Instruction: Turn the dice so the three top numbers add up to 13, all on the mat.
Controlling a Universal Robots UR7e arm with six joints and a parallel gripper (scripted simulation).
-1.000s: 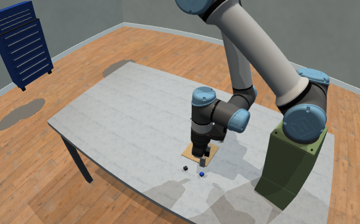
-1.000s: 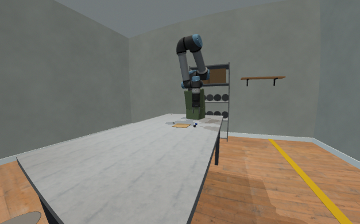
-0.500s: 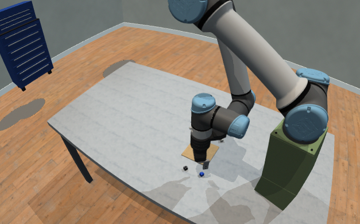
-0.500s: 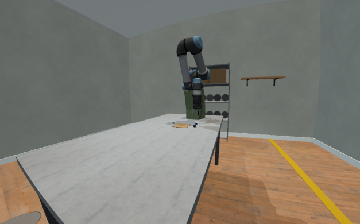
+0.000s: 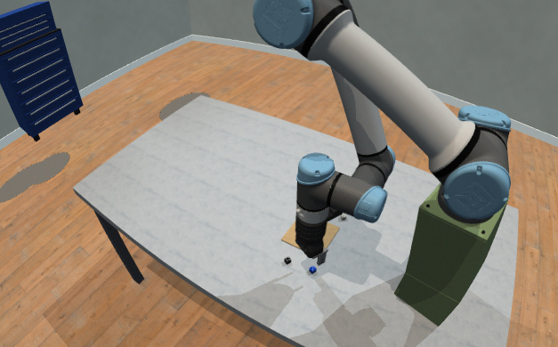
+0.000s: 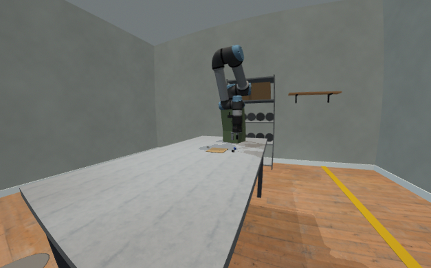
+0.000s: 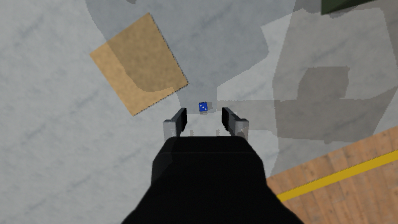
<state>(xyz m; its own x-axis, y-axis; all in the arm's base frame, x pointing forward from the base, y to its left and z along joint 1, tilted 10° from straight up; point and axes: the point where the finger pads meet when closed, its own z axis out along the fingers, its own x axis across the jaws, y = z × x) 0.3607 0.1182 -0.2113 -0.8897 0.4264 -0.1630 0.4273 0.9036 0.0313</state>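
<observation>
Now: the blue die 90 mm below my hand. From my hand the other things lie so: tan mat 120 mm to the right, 100 mm below, 80 mm ahead; black die 90 mm below, 80 mm ahead, 10 mm to the left; white die 240 mm to the right, 90 mm below, 20 mm ahead.
</observation>
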